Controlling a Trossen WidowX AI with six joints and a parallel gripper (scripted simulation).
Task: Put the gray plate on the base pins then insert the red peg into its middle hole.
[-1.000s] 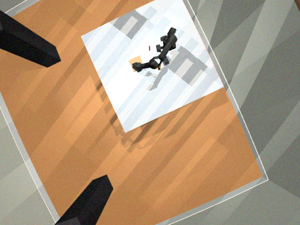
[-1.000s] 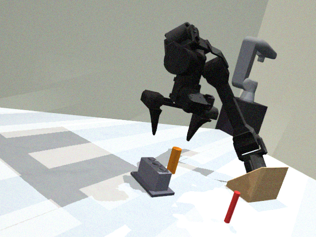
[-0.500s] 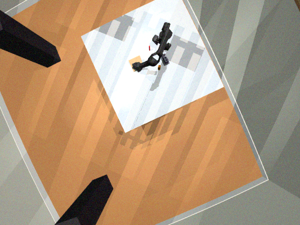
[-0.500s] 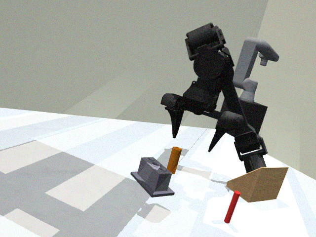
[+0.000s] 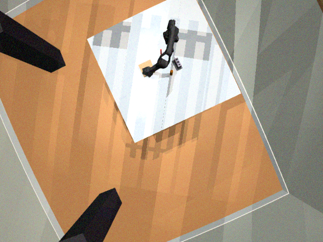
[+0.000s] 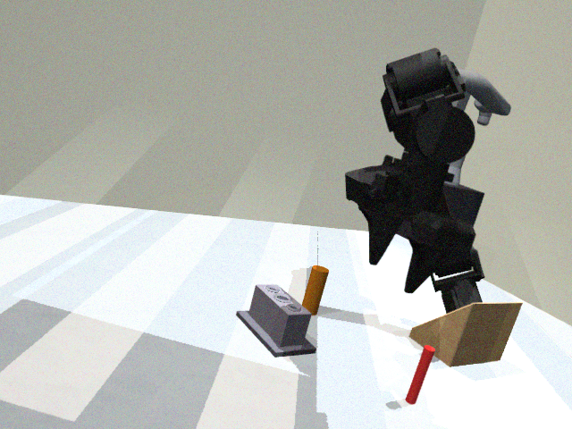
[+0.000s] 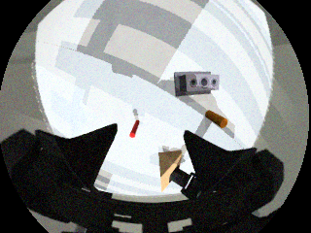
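The red peg is 11 cm below my gripper tip, 5 cm to the left of it and 5 cm behind it. Round my gripper tip: gray plate (13 cm to the right, 11 cm below, 6 cm ahead); then orange peg (20 cm to the right, 11 cm below, 4 cm behind); then base (14 cm below, 13 cm to the right, 6 cm ahead).
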